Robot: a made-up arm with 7 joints. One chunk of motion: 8 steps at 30 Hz.
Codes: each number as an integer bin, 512 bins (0 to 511) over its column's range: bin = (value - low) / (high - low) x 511, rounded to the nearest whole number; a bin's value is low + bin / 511 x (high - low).
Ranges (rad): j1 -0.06..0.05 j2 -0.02..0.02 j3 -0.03..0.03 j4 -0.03..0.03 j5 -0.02..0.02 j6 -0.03..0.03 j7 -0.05..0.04
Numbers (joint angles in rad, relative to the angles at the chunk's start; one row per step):
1: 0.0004 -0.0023 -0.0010 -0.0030 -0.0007 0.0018 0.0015
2: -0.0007 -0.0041 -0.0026 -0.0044 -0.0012 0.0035 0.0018
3: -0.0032 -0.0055 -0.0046 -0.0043 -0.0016 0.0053 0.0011
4: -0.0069 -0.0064 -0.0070 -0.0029 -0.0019 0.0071 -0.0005
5: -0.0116 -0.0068 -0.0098 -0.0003 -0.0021 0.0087 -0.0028
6: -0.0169 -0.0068 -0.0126 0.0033 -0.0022 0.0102 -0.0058
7: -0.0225 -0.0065 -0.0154 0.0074 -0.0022 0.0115 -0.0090
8: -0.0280 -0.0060 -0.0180 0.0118 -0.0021 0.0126 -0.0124
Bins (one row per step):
1: 281 226 247 230 247 271 292
2: 275 203 233 218 240 285 294
3: 264 185 216 219 235 301 290
4: 247 174 196 231 231 316 281
5: 225 169 172 253 229 330 268
6: 200 169 148 284 227 342 251
7: 174 172 124 319 227 353 233
8: 149 179 102 356 229 363 213

